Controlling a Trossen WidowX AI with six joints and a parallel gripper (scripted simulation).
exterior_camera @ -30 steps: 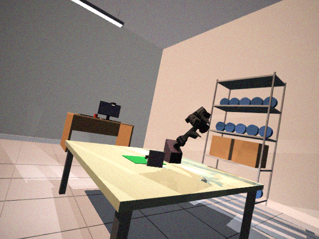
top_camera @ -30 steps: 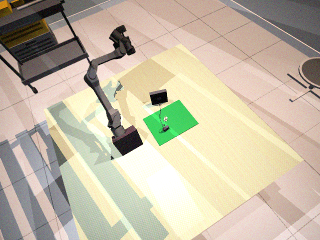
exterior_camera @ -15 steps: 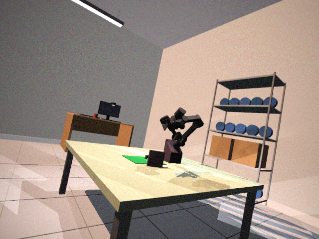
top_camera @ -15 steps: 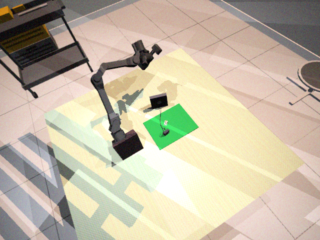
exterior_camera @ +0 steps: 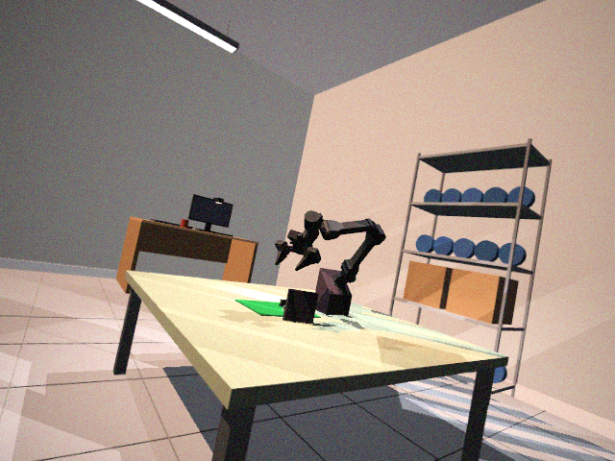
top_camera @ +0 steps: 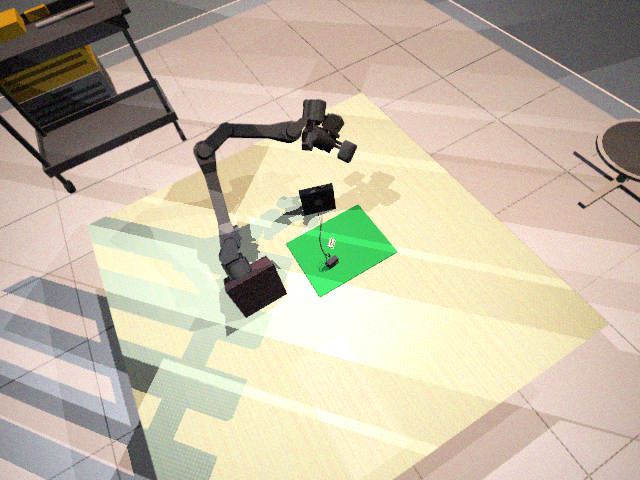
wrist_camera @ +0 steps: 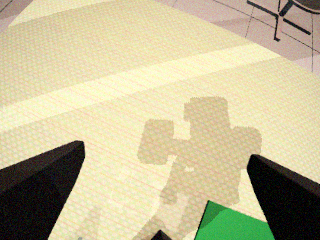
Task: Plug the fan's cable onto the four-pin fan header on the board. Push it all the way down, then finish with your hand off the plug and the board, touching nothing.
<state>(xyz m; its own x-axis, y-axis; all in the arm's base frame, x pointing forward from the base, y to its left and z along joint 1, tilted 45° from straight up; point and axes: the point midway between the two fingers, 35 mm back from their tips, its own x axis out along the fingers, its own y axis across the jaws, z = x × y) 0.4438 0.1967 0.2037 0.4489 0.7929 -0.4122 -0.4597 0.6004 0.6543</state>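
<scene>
The dark fan plug is 300 mm to the right of my gripper tip, 180 mm below it and 170 mm behind it. The rest, counted from my gripper tip: fan header (220 mm to the right, 200 mm below, 150 mm behind); green board (250 mm to the right, 220 mm below, 130 mm behind); dark fan block (140 mm below, 130 mm behind, 70 mm to the right).
</scene>
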